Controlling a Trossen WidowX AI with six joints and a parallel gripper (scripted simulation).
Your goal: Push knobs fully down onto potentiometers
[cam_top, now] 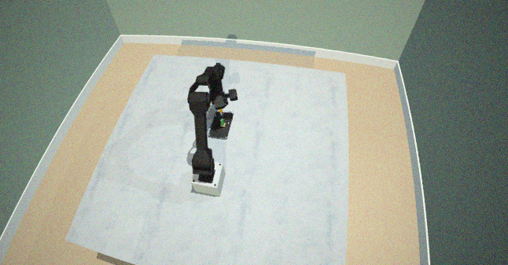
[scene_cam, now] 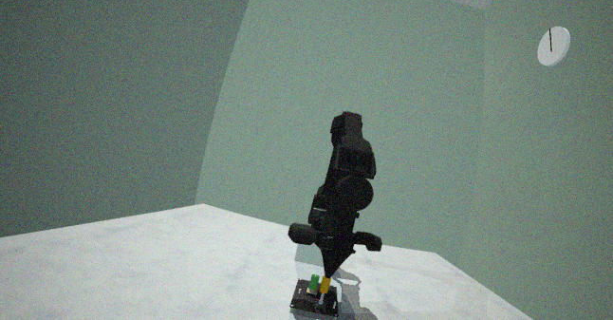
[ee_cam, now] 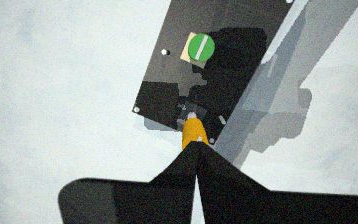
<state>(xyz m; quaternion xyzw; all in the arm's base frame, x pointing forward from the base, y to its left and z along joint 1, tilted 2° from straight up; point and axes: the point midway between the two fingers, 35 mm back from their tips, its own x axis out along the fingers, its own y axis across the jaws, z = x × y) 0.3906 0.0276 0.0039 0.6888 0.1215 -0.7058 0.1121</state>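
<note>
The yellow knob is 1 cm below my gripper tip. From my gripper tip the other things lie so: green knob 6 cm behind, 4 cm below, 2 cm to the right.
</note>
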